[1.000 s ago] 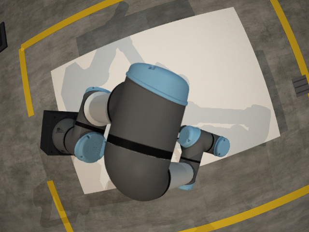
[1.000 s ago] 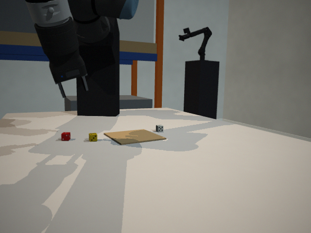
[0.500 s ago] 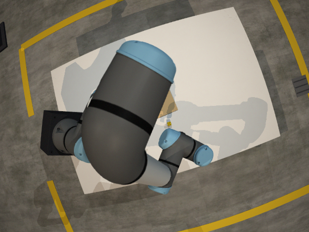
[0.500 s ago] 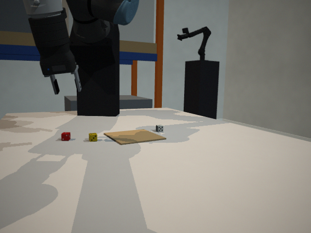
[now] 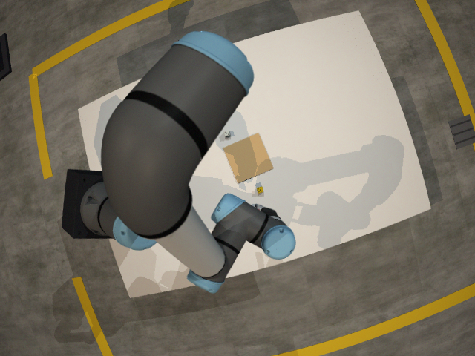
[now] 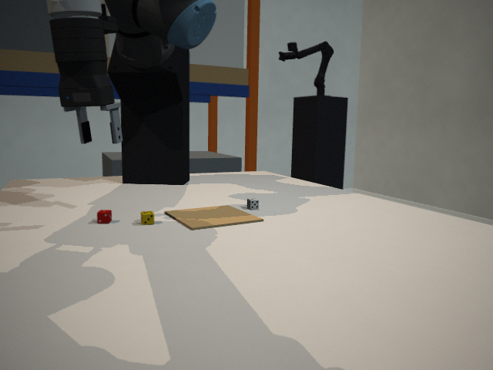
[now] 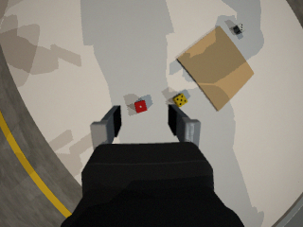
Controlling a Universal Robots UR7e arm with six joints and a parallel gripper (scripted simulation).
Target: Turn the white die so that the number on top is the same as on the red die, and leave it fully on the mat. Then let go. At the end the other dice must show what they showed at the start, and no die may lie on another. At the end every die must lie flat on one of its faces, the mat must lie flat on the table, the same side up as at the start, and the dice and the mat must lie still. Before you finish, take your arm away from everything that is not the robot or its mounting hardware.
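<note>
My gripper is now 15 cm above the red die and 1 cm past it. From my hand the other things lie so: yellow die: 15 cm below, 7 cm to the left, 3 cm ahead; then tan mat: 19 cm to the left, 16 cm below, 4 cm ahead; then white die: 30 cm to the left, 15 cm below.
</note>
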